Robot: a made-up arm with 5 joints.
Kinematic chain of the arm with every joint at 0, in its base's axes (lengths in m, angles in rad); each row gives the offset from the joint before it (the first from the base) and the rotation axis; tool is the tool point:
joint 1: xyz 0 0 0.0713 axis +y
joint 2: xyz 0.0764 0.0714 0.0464 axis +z
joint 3: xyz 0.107 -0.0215 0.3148 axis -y
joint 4: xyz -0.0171 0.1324 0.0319 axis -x
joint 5: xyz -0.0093 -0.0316 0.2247 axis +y
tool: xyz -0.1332 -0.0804 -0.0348
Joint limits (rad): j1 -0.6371..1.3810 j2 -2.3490..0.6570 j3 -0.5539..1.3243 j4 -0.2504..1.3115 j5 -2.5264..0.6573
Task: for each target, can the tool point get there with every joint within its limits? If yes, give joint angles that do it. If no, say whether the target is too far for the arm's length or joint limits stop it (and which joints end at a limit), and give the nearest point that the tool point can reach.
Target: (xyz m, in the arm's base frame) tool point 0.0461 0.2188 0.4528
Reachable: yes | joints -0.0174 -1.3658 0.8589 0.0460 -0.1548
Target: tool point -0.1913 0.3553 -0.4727
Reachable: no: joint limits stop it (at a limit: joint 1, joint 3, joint 4) | nearest point 0.3204 0.2687 -0.2434 | short by 0.567 m
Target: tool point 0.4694 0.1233 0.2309
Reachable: yes | joints 1.0561 -2.0908 0.2086 -0.0849 -0.4601
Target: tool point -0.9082 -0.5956 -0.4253
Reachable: no: too far | nearest point -0.3395 0.0105 0.1981 | short by 1.039 m
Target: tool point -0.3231 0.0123 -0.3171
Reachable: no: joint limits stop it (at a limit: joint 1, joint 2, joint 3) | nearest point -0.3603 0.1180 0.1562 | short by 0.486 m
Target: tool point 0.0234 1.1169 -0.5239
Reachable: no: too far | nearest point 0.3053 0.4096 -0.1167 | short by 0.863 m
